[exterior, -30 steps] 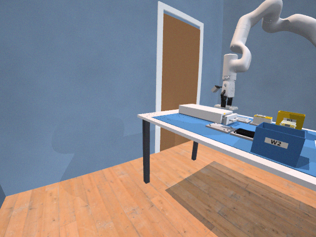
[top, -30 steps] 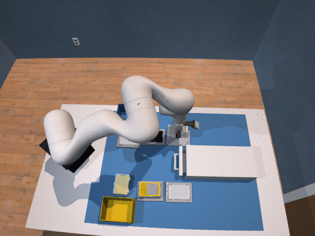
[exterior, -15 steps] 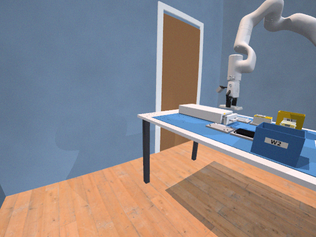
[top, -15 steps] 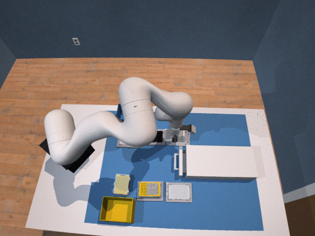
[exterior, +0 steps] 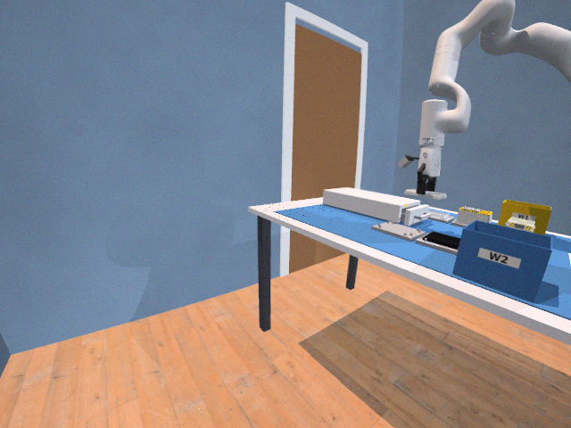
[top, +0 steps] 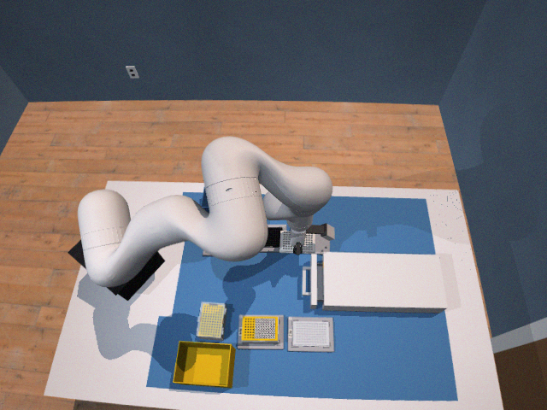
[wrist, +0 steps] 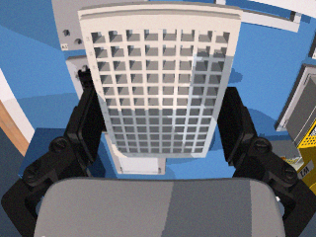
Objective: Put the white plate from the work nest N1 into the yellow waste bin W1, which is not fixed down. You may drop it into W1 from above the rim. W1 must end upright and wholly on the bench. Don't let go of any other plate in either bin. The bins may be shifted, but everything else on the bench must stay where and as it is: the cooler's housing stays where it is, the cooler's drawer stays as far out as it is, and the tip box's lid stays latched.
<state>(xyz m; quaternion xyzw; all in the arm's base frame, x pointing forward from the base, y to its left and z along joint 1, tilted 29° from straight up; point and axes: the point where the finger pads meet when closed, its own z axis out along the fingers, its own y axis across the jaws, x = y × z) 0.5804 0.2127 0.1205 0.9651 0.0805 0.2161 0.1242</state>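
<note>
My hand is 460 mm to the left of the yellow bin W1, 250 mm past it and 120 mm above it. From my hand the other things lie so: black plate (140 mm below, 130 mm behind, 60 mm to the left); then white plate (10 mm below); then grey nest (150 mm below, 80 mm to the left, 40 mm ahead).
</note>
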